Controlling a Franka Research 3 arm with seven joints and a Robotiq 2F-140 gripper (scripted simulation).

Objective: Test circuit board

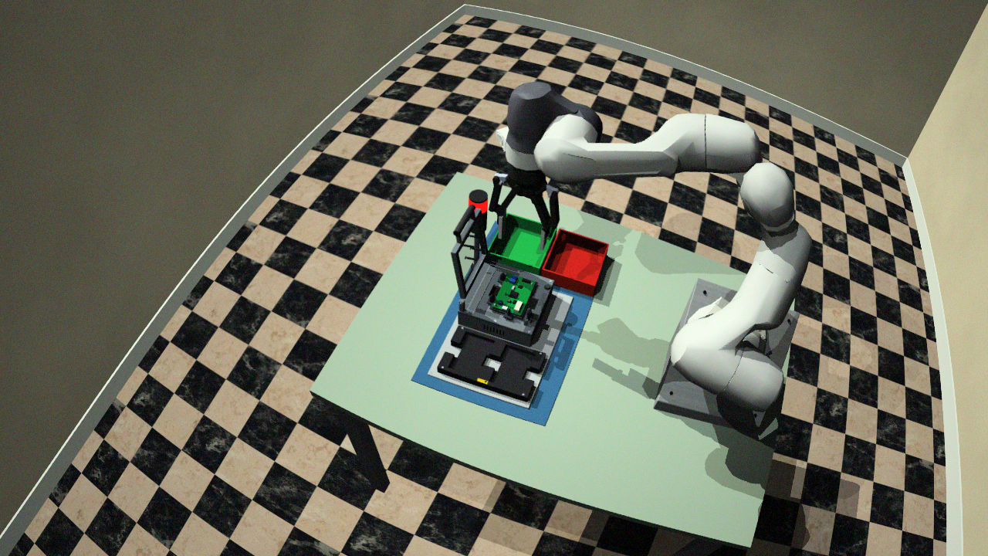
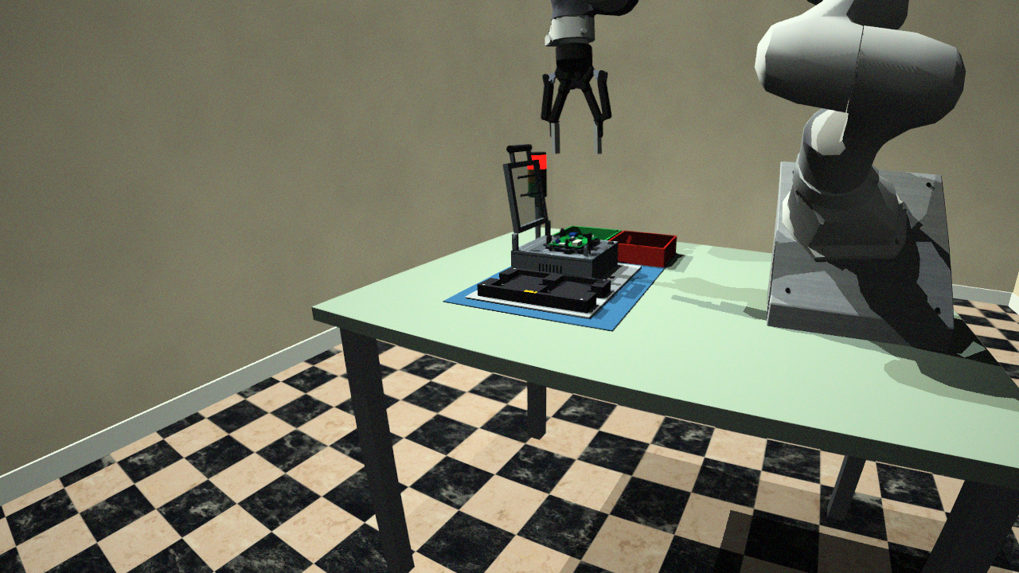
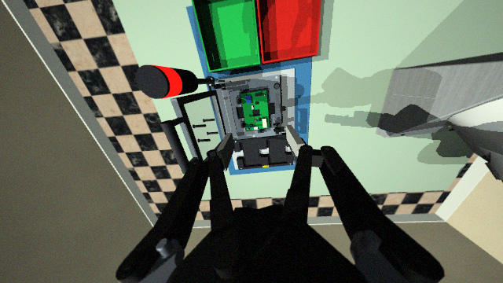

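The green circuit board lies 1 cm ahead of my hand and 21 cm below it. The rest, counted from my hand: tester plate 1 cm ahead, 1 cm to the left, 22 cm below; then tester lid 12 cm ahead, 10 cm below; then green bin 5 cm ahead, 20 cm to the right, 27 cm below.
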